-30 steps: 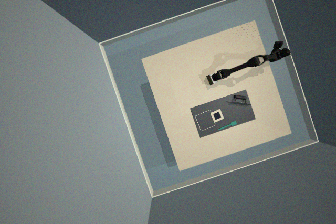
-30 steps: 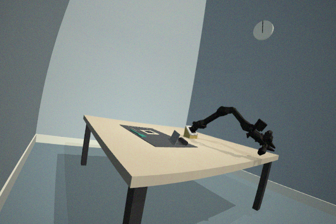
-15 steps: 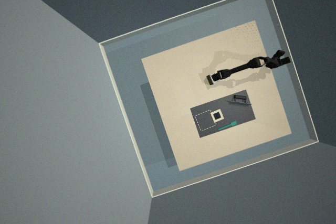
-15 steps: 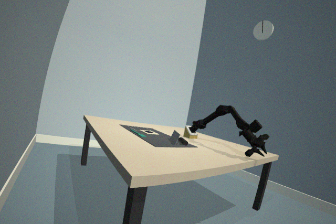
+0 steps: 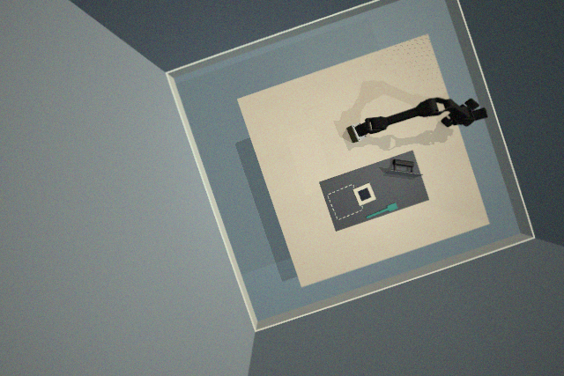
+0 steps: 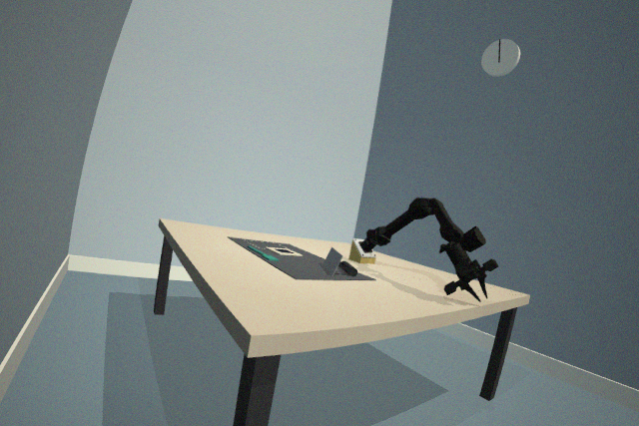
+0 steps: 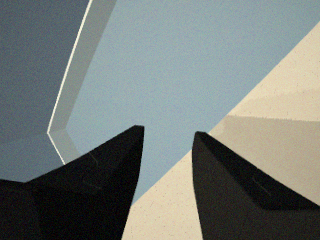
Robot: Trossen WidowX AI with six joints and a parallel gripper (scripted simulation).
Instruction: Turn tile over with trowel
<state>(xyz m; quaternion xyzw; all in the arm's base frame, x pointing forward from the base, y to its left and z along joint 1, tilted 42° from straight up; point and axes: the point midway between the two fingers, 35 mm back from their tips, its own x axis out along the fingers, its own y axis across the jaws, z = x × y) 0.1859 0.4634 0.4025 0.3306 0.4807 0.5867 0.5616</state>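
The small trowel lies 180 mm ahead of my gripper tip, 460 mm to the right of it and 10 mm above it. From my gripper tip the other things lie so: dark mat 220 mm ahead, 700 mm to the right, 40 mm below; tile 200 mm ahead, 770 mm to the right, 10 mm below; thin teal tool 360 mm ahead, 700 mm to the right, 20 mm below.
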